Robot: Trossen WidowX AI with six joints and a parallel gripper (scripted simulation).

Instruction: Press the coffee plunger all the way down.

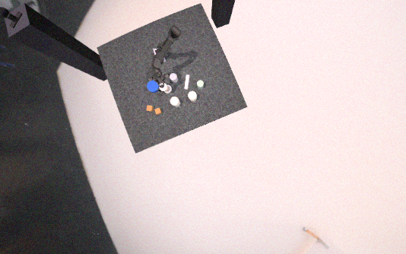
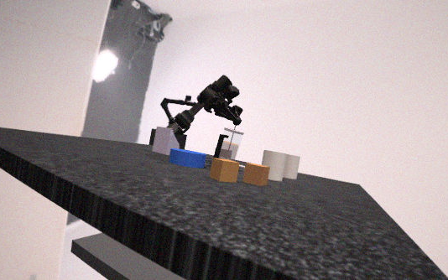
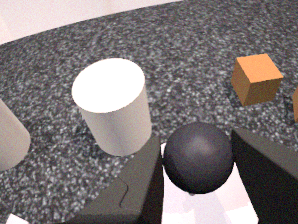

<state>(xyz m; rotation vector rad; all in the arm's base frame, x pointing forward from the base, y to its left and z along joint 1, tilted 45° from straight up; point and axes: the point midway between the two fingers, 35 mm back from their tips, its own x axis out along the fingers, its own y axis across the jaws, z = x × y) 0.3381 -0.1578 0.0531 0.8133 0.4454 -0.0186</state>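
The coffee press lies 2 cm behind my gripper tip, 1 cm to the right of it and 9 cm below it. From my gripper tip the other things lie so: pale green cylinder 8 cm ahead, 34 cm to the left, 14 cm below; then white bar 2 cm behind, 23 cm to the left, 18 cm below.
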